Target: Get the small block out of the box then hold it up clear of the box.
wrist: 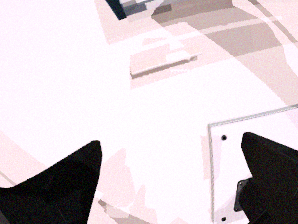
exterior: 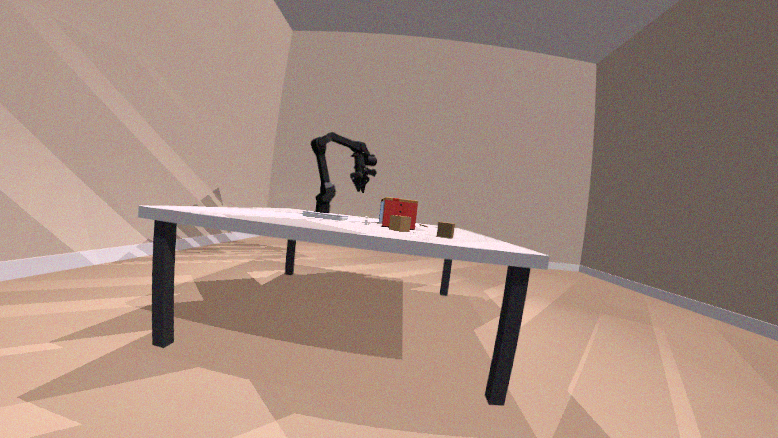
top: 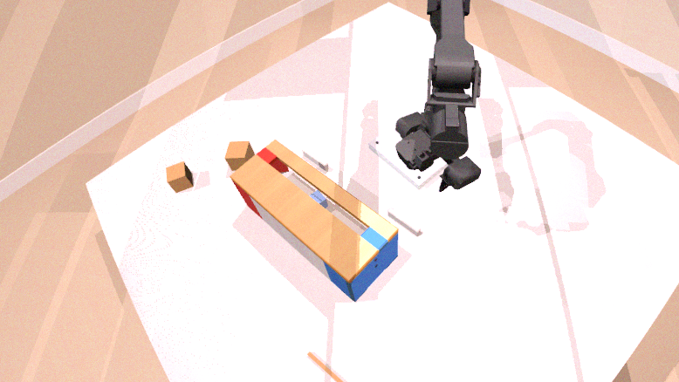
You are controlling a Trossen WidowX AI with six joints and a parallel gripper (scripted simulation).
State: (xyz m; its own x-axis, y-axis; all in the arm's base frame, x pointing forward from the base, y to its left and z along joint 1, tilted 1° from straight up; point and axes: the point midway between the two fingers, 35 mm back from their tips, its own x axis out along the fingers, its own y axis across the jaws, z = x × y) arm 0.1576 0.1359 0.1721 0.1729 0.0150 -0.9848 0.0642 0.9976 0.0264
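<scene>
Right now my gripper tip is 18 cm short of the long box, 14 cm to the left of it and 9 cm above it. From my gripper tip the other things lie so: thin orange stick: 37 cm ahead, 20 cm to the left, 15 cm below.
</scene>
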